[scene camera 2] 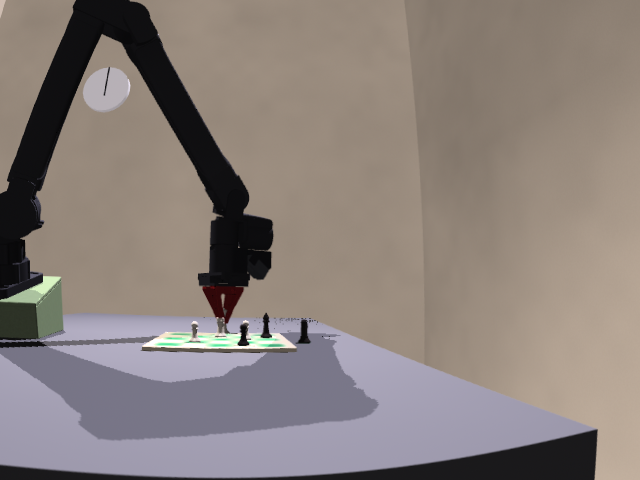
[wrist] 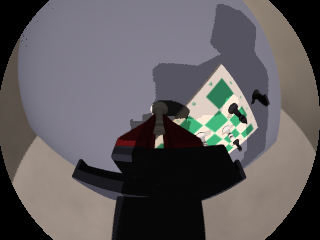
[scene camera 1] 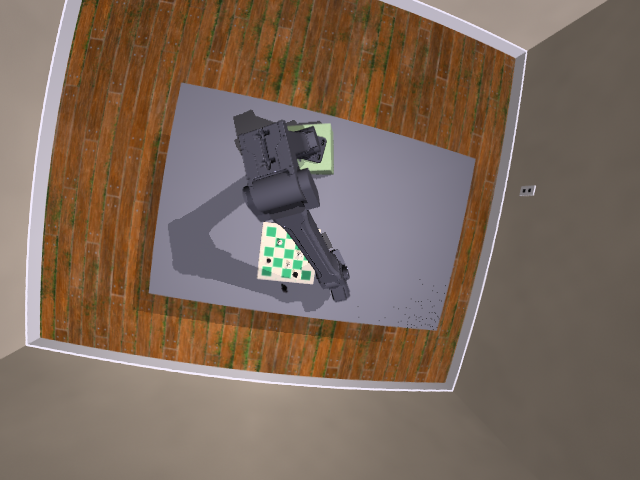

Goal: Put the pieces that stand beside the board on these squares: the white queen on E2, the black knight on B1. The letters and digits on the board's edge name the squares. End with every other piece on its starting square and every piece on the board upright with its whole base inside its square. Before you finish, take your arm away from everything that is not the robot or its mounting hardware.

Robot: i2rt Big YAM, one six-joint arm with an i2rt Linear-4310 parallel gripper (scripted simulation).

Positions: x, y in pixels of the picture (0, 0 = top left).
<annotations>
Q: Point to a green-and-cream chessboard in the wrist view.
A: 207, 111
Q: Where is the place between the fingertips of my gripper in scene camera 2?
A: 222, 323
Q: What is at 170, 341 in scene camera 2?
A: A green-and-cream chessboard.
</annotations>
